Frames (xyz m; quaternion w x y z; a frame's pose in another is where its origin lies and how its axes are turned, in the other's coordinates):
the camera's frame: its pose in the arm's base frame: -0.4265 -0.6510 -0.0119 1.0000 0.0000 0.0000 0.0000
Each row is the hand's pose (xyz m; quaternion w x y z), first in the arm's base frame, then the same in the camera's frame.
Working: the arm's base frame: its pose in the camera's frame: 0.4265 0.6510 0.0119 1.0000 0.0000 0.0000 0.0000

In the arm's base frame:
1: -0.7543 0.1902 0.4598 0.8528 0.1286 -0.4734 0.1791
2: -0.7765 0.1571 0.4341 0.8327 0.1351 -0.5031 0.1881
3: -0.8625 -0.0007 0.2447 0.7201 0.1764 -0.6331 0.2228
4: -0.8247 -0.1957 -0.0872 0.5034 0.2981 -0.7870 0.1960
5: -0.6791 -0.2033 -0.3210 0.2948 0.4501 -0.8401 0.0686
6: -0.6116 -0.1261 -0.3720 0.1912 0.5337 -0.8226 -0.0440
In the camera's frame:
1: -0.3278 0.8412 0.4717 0.8528 0.1286 -0.4734 0.1791
2: -0.3500 0.8081 0.4460 0.8326 0.1351 -0.5031 0.1881
3: -0.4360 0.6503 0.2566 0.7201 0.1764 -0.6331 0.2228
4: -0.3982 0.4553 -0.0753 0.5034 0.2981 -0.7870 0.1960
5: -0.2526 0.4477 -0.3091 0.2948 0.4501 -0.8401 0.0686
6: -0.1851 0.5249 -0.3601 0.1912 0.5337 -0.8226 -0.0440

